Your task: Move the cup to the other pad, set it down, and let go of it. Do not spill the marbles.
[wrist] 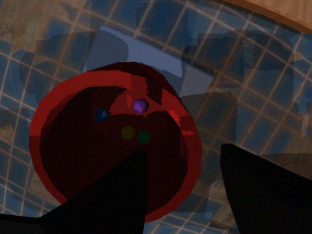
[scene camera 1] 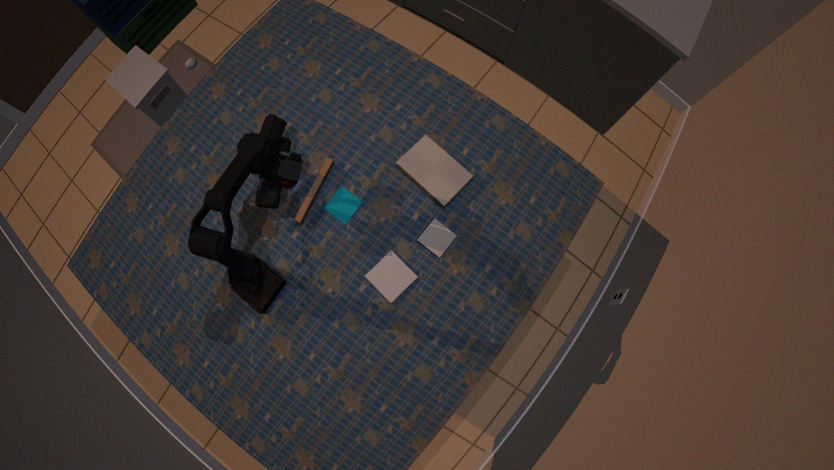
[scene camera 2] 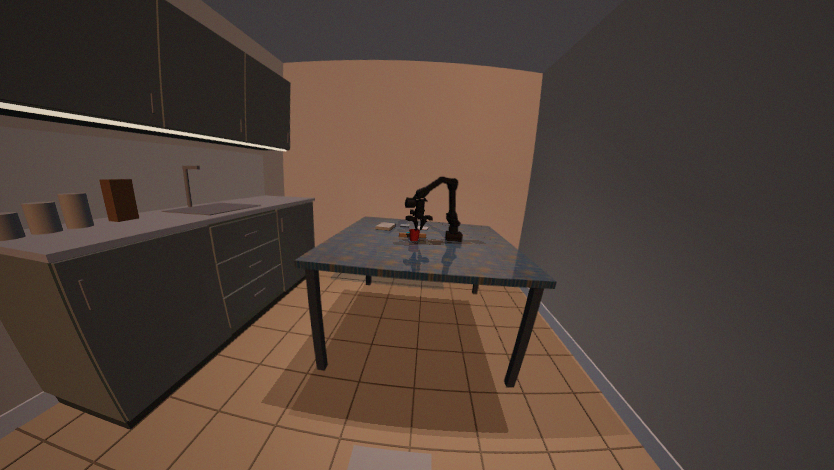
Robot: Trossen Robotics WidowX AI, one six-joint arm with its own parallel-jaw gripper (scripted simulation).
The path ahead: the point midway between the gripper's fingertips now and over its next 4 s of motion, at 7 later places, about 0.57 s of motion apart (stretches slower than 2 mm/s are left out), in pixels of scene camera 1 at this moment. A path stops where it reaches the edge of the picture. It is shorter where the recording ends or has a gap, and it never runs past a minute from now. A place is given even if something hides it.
My gripper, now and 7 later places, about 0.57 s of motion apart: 280, 181; 283, 184; 283, 186; 281, 183; 278, 180; 282, 182; 293, 187; 304, 192
